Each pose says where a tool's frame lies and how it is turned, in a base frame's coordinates. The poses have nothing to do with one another.
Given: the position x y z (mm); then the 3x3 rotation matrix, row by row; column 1 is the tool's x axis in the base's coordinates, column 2 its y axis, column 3 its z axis. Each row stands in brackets.
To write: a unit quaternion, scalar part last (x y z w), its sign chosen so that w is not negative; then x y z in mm. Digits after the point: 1 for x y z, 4 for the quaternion.
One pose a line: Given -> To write
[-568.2 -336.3 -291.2], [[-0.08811 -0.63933 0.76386], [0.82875 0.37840 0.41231], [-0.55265 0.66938 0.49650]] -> 0.0962 0.4924 0.5491 0.6684 -568.2 -336.3 -291.2
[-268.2 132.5 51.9], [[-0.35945 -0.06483 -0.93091], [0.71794 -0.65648 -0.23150], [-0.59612 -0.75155 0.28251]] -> -0.5036 -0.3242 0.7580 0.2582 -268.2 132.5 51.9
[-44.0 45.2 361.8], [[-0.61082 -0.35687 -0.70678], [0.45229 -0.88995 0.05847], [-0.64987 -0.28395 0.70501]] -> -0.3789 -0.0630 0.8952 0.2260 -44.0 45.2 361.8
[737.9 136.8 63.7], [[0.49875 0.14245 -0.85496], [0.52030 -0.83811 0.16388], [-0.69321 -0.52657 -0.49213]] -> -0.8410 -0.1970 0.4602 0.2053 737.9 136.8 63.7
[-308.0 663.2 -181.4], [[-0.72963 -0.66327 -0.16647], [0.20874 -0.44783 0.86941], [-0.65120 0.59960 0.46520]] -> -0.2515 0.4518 0.8128 0.2682 -308.0 663.2 -181.4
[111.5 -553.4 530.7], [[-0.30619 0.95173 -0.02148], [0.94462 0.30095 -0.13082], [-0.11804 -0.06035 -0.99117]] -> 0.5882 0.8060 -0.0593 0.0300 111.5 -553.4 530.7
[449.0 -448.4 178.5], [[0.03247 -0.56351 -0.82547], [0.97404 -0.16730 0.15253], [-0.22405 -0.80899 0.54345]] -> -0.4051 -0.2534 0.6477 0.5934 449.0 -448.4 178.5
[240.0 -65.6 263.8], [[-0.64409 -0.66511 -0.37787], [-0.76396 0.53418 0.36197], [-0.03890 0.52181 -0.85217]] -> 0.4105 -0.8704 -0.2538 0.0974 240.0 -65.6 263.8
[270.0 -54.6 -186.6], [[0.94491 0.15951 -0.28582], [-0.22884 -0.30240 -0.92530], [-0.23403 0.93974 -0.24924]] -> 0.7900 -0.0219 -0.1645 0.5902 270.0 -54.6 -186.6
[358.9 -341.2 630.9], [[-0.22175 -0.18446 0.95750], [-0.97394 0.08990 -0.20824], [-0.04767 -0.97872 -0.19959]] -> -0.4712 0.6147 -0.4828 0.4088 358.9 -341.2 630.9
